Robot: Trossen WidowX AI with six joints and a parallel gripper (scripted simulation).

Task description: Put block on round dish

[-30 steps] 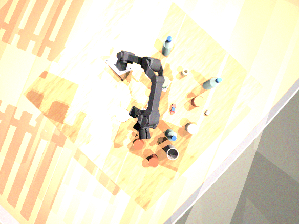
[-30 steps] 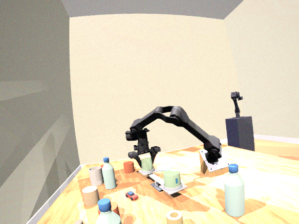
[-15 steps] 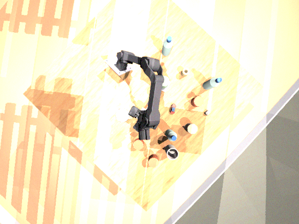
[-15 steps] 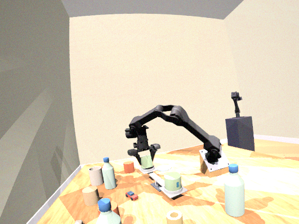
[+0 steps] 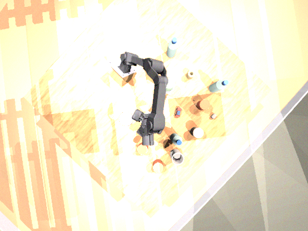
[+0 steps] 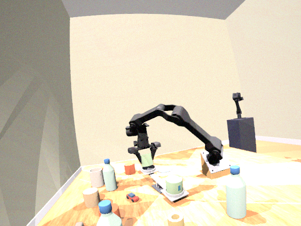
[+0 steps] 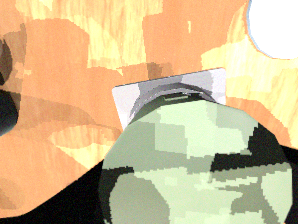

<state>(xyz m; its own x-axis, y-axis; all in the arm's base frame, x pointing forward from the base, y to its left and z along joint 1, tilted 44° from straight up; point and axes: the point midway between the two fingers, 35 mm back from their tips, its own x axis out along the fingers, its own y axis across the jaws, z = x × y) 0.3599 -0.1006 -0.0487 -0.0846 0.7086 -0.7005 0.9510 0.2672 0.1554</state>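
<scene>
The grey block lies 30 mm below my gripper tip and 10 mm to the left of it. Round my gripper tip: round dish (120 mm to the right, 120 mm behind, 110 mm below); tan cylinder (280 mm ahead, 170 mm to the left, 70 mm below); red toy car (190 mm to the left, 100 mm below, 100 mm ahead).
</scene>
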